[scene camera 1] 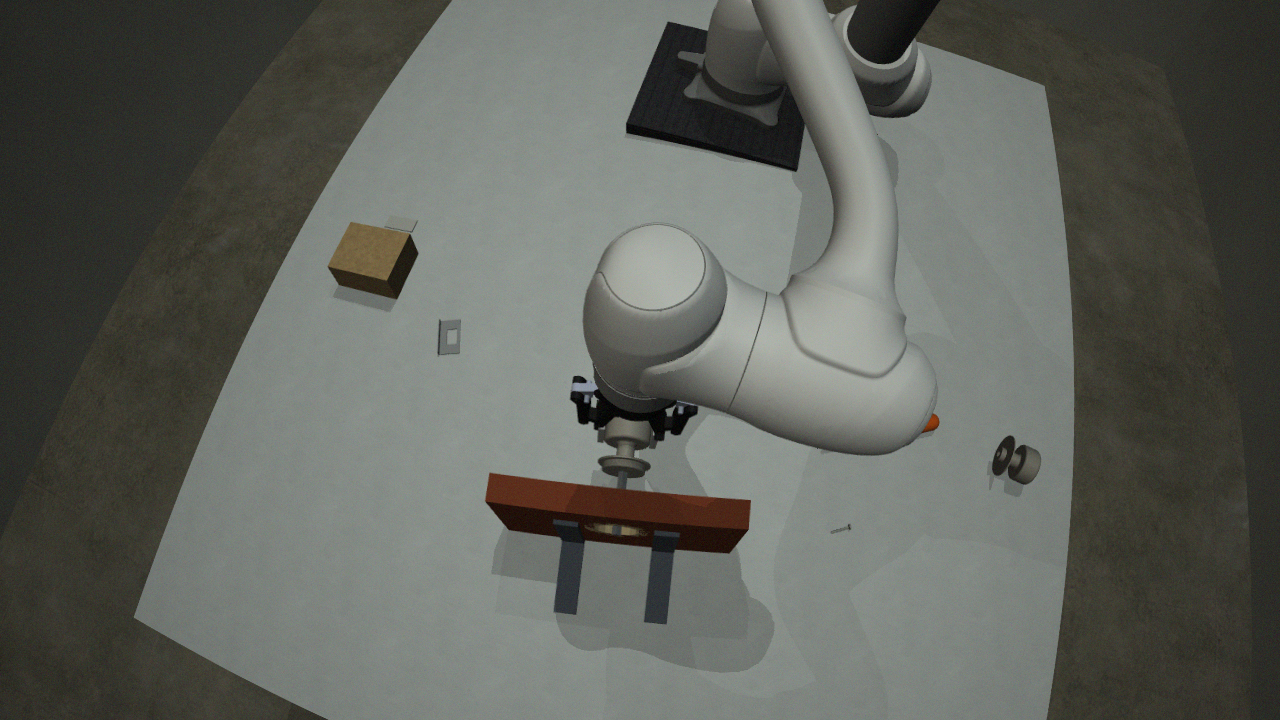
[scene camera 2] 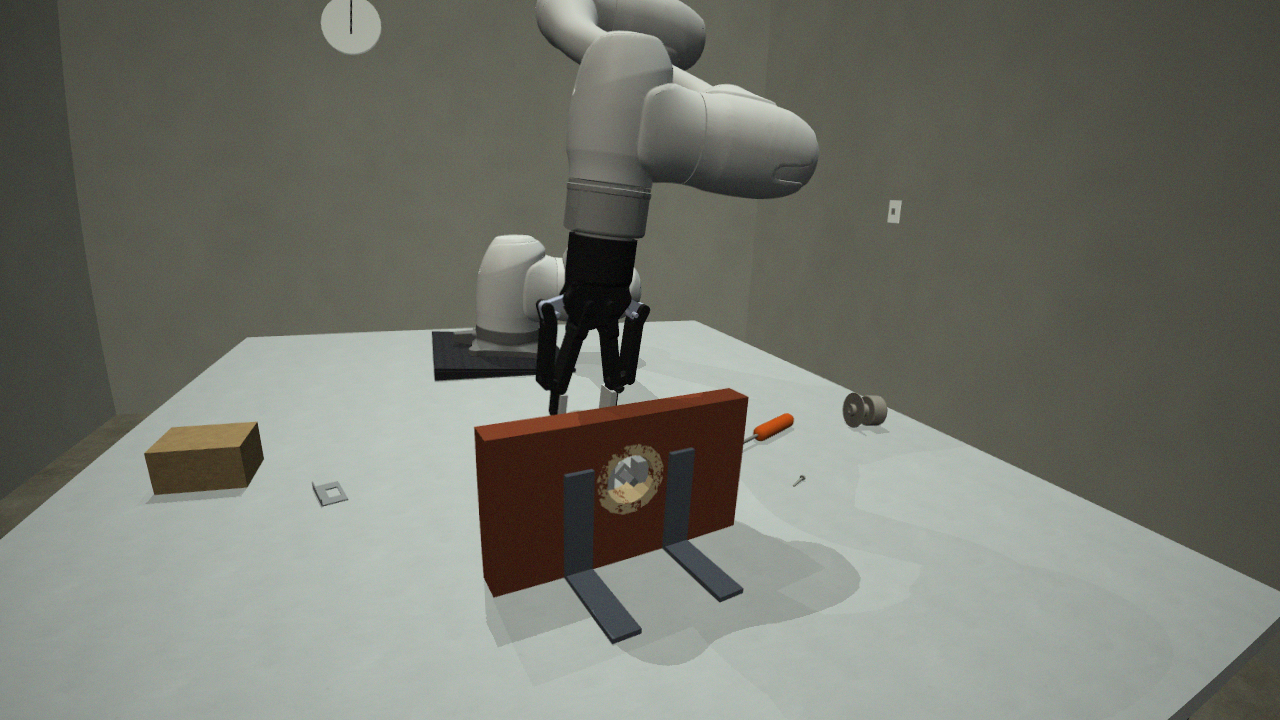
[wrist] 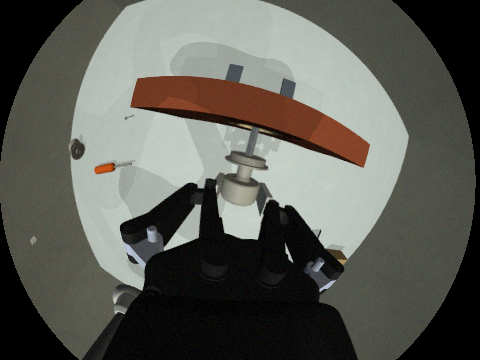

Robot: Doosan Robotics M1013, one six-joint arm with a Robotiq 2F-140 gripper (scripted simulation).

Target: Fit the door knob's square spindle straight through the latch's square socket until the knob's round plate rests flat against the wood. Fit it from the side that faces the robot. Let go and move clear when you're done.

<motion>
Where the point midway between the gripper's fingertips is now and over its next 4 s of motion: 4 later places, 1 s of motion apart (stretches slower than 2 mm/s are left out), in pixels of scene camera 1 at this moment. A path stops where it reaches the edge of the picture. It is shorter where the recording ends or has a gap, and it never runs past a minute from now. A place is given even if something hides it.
The gripper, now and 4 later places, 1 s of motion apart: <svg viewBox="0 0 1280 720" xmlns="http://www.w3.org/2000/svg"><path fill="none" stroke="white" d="M627 435L626 443L625 449L625 455L624 462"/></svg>
</motion>
